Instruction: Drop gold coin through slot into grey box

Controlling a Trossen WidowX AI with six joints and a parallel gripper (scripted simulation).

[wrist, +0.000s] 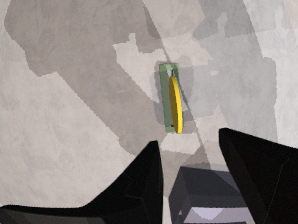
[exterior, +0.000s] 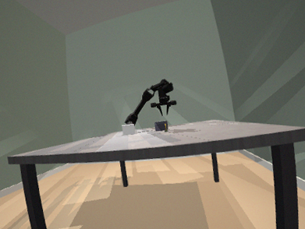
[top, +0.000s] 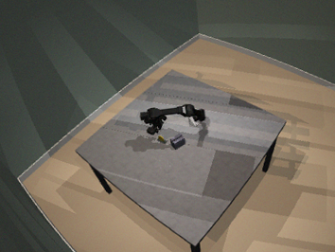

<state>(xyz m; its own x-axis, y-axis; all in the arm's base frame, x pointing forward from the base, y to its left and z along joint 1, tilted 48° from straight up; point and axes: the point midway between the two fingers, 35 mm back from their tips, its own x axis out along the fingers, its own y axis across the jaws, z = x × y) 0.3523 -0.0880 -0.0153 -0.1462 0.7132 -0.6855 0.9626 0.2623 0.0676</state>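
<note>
My gripper tip is 1 cm past the gold coin, 1 cm to the right of it and 9 cm above it.
</note>
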